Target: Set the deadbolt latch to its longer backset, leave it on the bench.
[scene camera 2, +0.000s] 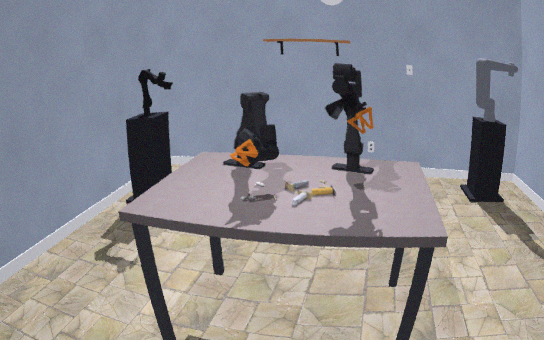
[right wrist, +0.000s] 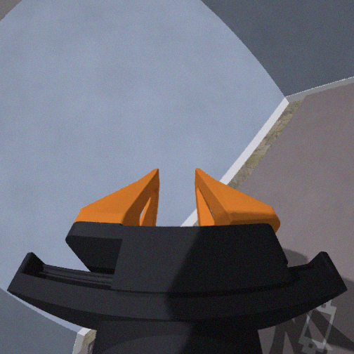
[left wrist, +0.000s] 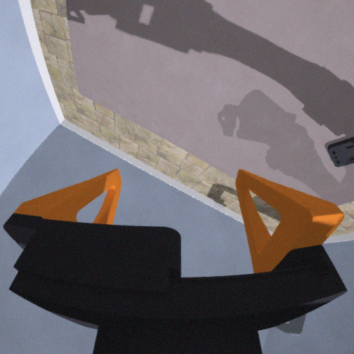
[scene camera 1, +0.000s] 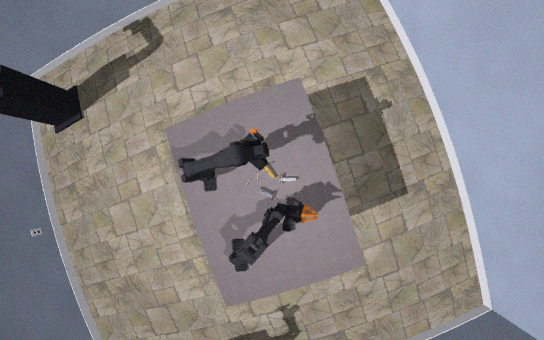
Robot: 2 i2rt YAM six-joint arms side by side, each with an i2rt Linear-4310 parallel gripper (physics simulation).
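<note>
Three latch-like parts lie near the middle of the bench: a yellow one, a silver-white one and a grey one with a brass-coloured end. Their backset settings are too small to tell. My left gripper is wide open and empty, raised above the bench, apart from the parts. My right gripper is empty, with a narrow gap between its fingertips, also raised and apart from them.
Small brass-coloured pieces lie near the latches. A small white piece and a dark slim item lie on the bench, the latter in the arm's shadow. My left forearm passes close above the yellow part in scene camera 1.
</note>
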